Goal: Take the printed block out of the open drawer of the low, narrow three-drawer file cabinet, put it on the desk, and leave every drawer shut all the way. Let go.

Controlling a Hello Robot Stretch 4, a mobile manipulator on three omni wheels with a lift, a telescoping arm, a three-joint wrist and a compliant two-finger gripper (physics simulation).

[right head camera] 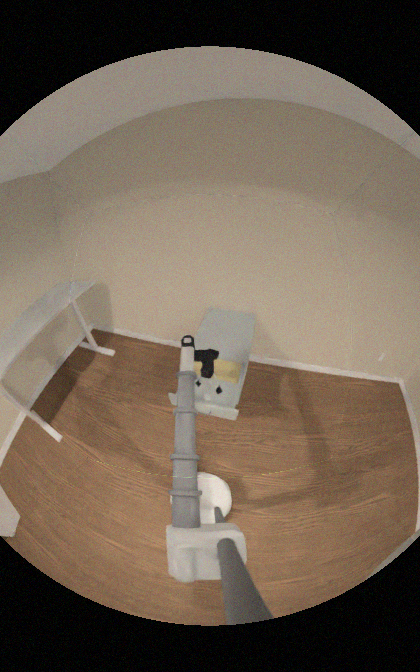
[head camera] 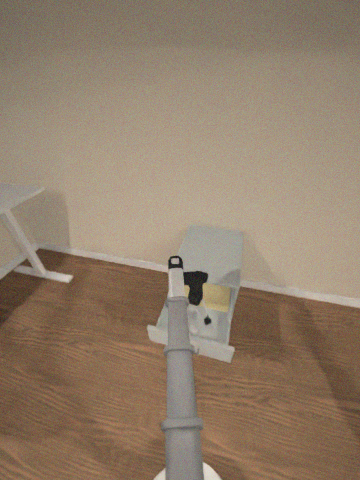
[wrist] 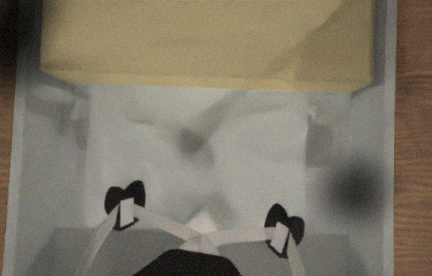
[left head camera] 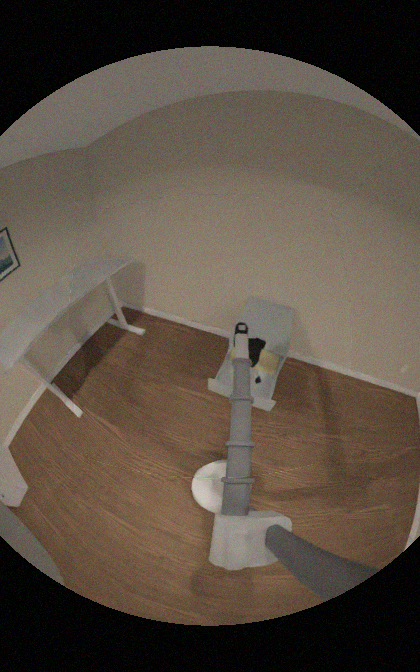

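The low grey-green file cabinet (head camera: 215, 245) (left head camera: 270, 315) (right head camera: 230, 325) stands against the wall with one drawer (head camera: 215, 351) (left head camera: 262, 401) (right head camera: 220, 411) (wrist: 390, 150) pulled out. The other drawer fronts are hidden. A small white block (wrist: 202, 220), partly covered by the gripper, lies near the drawer's front end in the wrist view. My gripper (wrist: 205, 208) (right head camera: 208, 386) is open over the drawer, pointing down, its fingertips to the left and right of the block, not touching it. The white desk (head camera: 15, 195) (left head camera: 65, 295) (right head camera: 40, 315) stands at the left.
A large yellow box (head camera: 217, 297) (left head camera: 269, 362) (right head camera: 227, 371) (wrist: 200, 45) fills the drawer's rear part. The extended arm (head camera: 180, 380) (left head camera: 240, 425) (right head camera: 185, 435) hides part of the drawer in the head views. The wall stands behind the cabinet. A framed picture (left head camera: 6, 254) hangs at the far left.
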